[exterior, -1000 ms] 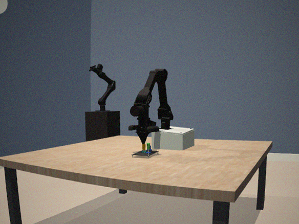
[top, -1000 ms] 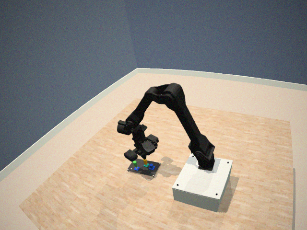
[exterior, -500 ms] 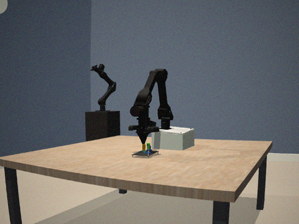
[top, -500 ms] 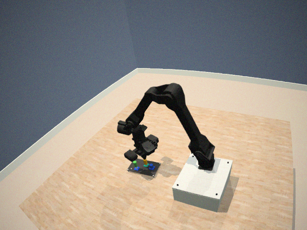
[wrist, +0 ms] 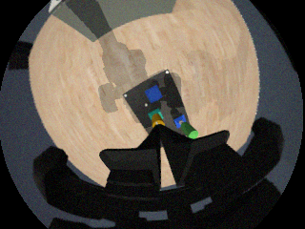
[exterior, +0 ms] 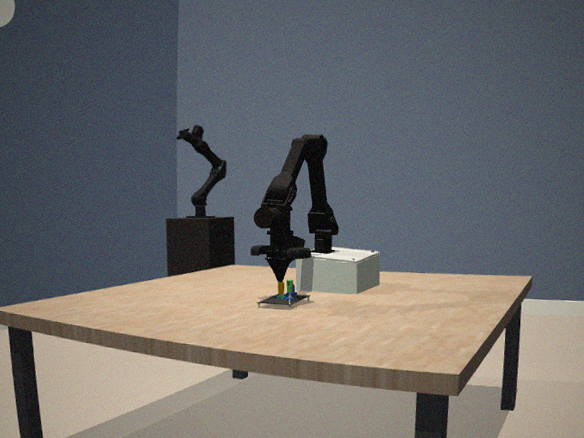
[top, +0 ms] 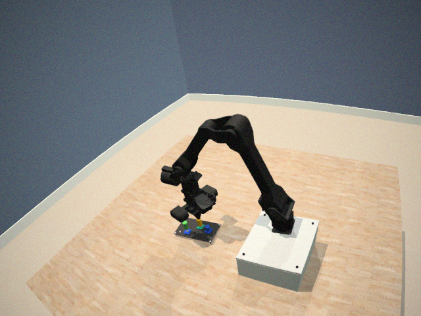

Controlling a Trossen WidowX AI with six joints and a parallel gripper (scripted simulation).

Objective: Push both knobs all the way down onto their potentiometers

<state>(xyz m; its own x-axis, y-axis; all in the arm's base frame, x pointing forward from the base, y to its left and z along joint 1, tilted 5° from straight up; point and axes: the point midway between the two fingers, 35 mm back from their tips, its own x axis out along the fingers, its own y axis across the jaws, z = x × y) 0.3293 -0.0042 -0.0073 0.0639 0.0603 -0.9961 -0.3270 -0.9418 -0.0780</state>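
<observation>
Right now the orange knob is 10 mm below my gripper tip. Round my gripper tip: green knob: 30 mm ahead, 40 mm to the left.
</observation>
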